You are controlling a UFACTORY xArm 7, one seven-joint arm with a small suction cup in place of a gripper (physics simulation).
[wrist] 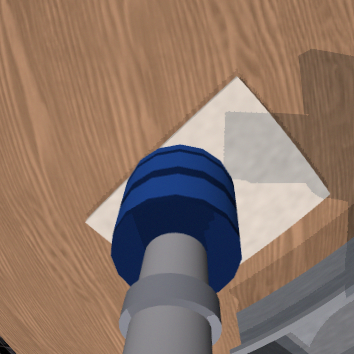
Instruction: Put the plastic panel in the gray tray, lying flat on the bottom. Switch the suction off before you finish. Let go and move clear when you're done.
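Frame: origin at the arm's base, x ahead, y left, z up, level; metres.
Seen in the pictures: hand at its tool point: [179,196].
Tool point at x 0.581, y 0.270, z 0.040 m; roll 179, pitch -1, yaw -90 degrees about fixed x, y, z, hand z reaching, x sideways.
Offsets run from my tool point to a thing's top centre. "*": to the spot under its first point. Level surfaces: height alone.
The plastic panel @[dy -0.020, dx -0.069, dz -0.110 m] [200,132] is a thin cream-white rectangle lying flat on the wooden table in the wrist view, turned so that one corner points up. A grey shadow crosses its right part. My blue suction cup [179,151] is over the panel's middle and lower left part and hides some of it. The cup's lip is hidden, so contact is not visible. The panel shows no lift off the table, and I see no sign that the cup holds it. The gray tray @[* dy -0.102, dx -0.150, dz -0.102 m] [295,290] shows in part at the lower right, beside the panel.
The wooden table @[dz -0.116 m] [65,75] surrounds the panel. Dark shadows fall on the table at the right. The tray's near wall stands close to the panel's lower right edge. A small dark patch shows at the bottom left corner of the view.
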